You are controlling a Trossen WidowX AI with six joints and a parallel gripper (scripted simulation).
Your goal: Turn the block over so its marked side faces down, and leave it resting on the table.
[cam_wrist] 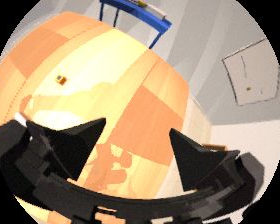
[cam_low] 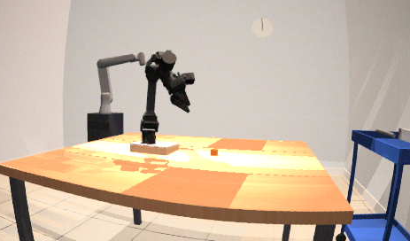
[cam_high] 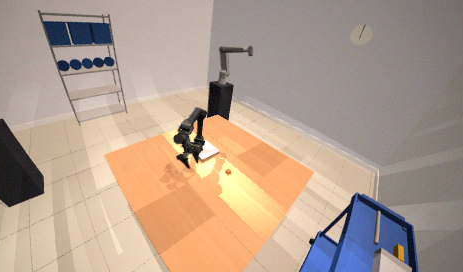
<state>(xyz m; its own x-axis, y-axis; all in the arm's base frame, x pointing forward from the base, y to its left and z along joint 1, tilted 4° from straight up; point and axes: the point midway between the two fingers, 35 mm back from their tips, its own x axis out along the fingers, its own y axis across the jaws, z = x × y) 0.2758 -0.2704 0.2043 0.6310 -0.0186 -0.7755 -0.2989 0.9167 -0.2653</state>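
Right now my gripper tip is 3 cm short of the orange block, 31 cm to the right of it and 21 cm above it.
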